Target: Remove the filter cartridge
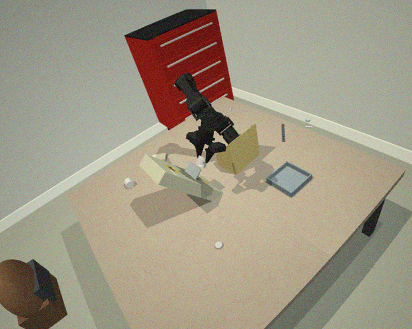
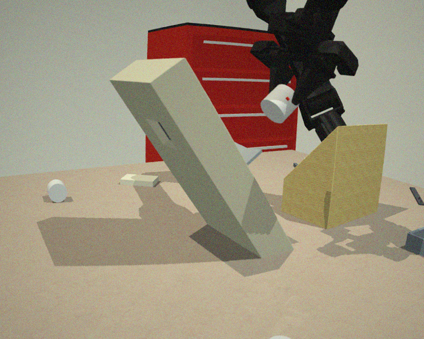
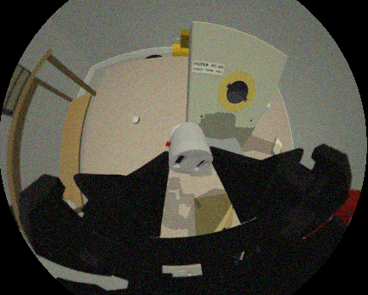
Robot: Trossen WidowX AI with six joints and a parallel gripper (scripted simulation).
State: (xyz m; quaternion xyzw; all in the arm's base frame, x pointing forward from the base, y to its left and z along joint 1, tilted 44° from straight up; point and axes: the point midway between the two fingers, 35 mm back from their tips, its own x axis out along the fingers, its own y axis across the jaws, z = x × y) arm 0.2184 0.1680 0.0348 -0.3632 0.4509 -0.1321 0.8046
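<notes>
My gripper tip is 32 cm past the grey tray, 18 cm to the right of it and 25 cm above it. From my gripper tip the other things lie so: service panel (8 cm ahead, 9 cm to the right, 10 cm below); round white filter cartridge (right at my gripper tip); pale bracket (2 cm ahead, 9 cm to the right, 12 cm below).
</notes>
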